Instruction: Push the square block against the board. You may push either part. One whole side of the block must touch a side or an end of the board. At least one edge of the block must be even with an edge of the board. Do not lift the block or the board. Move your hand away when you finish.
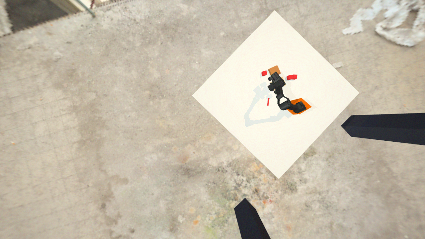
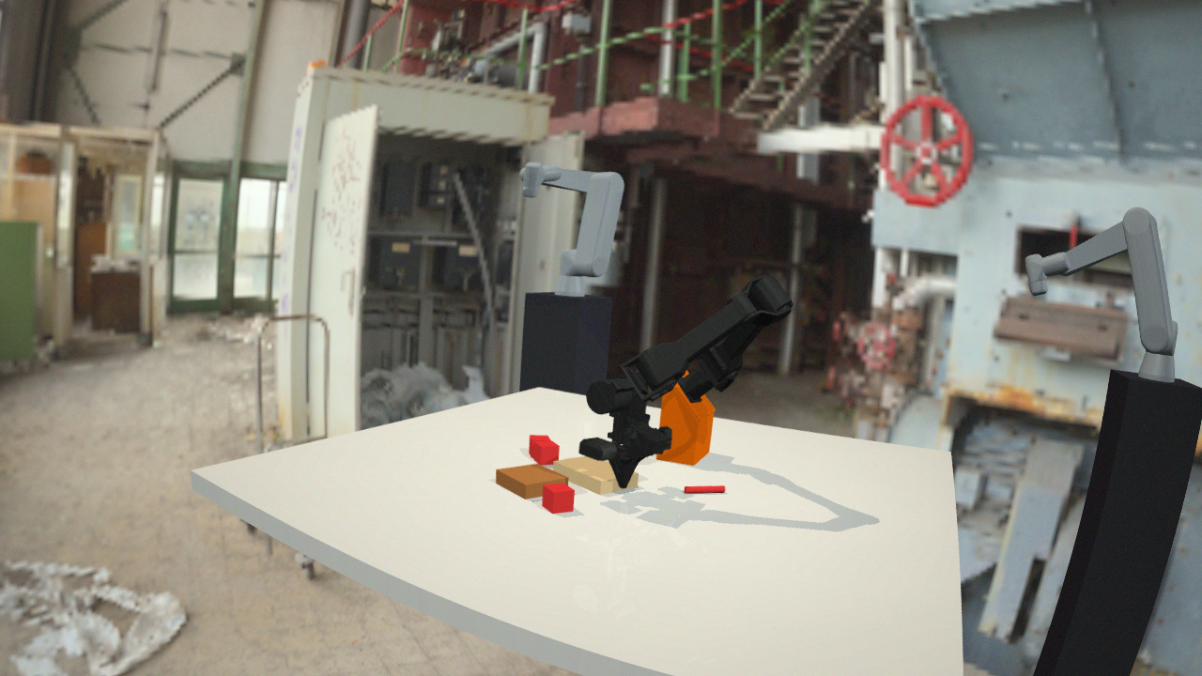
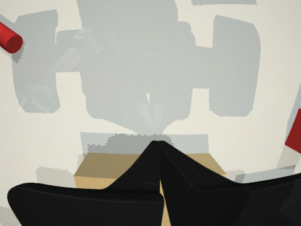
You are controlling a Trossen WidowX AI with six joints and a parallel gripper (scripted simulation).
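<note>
My gripper tip is now 3 cm past the tan board and 8 cm to the left of it. Also, from my gripper tip: brown square block (9 cm ahead, 14 cm to the right); thin red stick (10 cm behind, 13 cm to the left).
</note>
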